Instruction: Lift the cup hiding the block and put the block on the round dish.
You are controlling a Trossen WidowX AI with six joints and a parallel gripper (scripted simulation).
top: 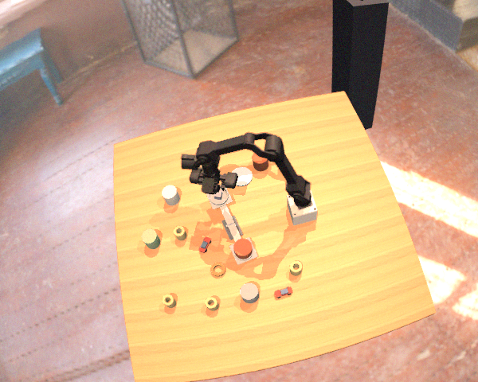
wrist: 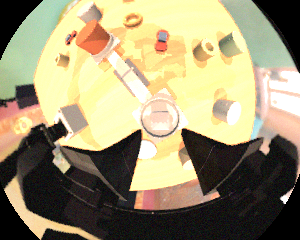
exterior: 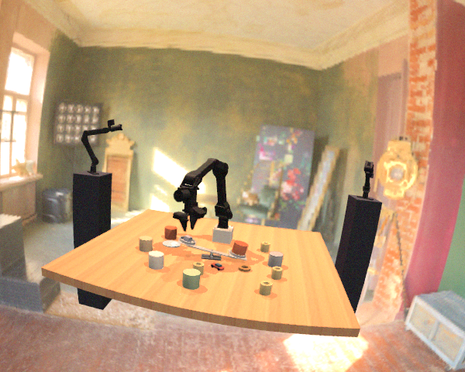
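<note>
Right now my gripper tip is 4 cm above the grey block. The rest, counted from my gripper tip: round dish (13 cm below, 12 cm behind, 11 cm to the right); balance (12 cm to the left, 11 cm below, 1 cm behind); balance beam (12 cm to the left, 9 cm below, 1 cm behind).
</note>
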